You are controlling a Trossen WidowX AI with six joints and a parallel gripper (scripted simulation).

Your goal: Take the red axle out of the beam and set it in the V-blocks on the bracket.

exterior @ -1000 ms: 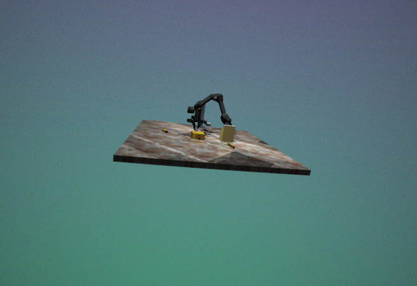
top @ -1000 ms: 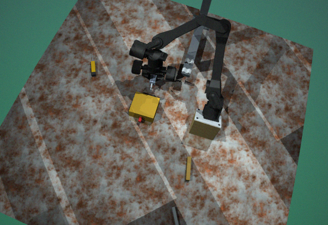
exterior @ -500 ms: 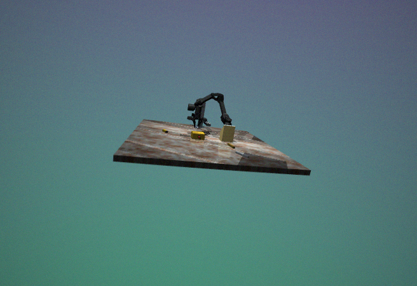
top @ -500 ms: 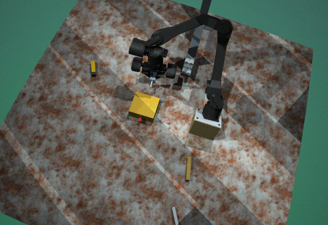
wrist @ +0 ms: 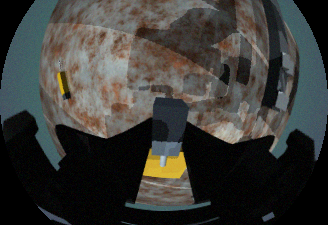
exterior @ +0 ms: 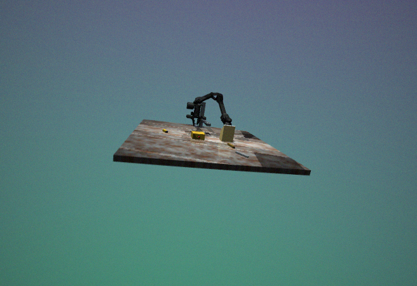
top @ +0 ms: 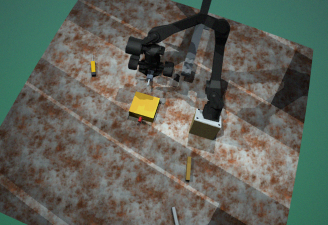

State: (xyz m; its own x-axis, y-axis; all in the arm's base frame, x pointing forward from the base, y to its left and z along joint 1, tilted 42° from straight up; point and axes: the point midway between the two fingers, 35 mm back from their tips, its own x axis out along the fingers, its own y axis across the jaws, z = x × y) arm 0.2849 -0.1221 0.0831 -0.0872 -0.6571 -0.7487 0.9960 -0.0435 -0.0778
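The yellow beam lies 13 cm to the left of my gripper tip and 6 cm below it. Round my gripper tip: grey bar: 24 cm behind, 57 cm to the left, 8 cm below.
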